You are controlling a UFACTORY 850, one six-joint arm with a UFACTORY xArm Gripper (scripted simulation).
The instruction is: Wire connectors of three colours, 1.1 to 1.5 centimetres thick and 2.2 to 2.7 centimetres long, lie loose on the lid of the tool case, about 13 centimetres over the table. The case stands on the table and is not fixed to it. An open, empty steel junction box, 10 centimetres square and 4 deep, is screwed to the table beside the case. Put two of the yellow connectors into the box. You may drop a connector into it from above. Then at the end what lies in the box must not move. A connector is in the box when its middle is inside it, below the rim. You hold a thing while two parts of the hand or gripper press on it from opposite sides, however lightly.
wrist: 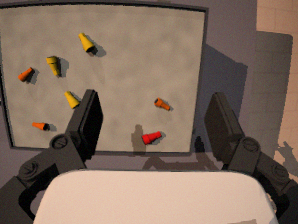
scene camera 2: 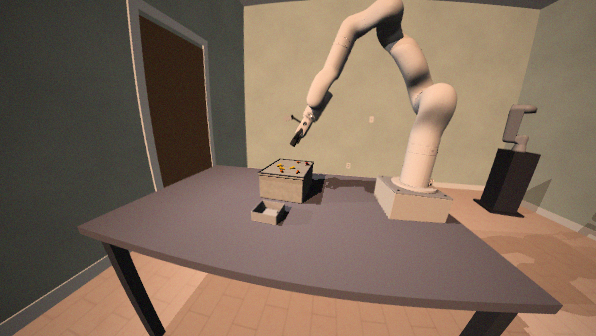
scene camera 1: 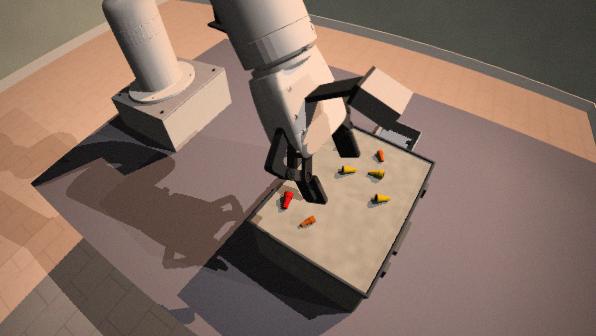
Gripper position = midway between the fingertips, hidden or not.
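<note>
A tool case (scene camera 1: 353, 238), (scene camera 2: 292, 188), (wrist: 137, 58) is visible, as is my gripper (scene camera 1: 335, 177), (wrist: 154, 104).
</note>
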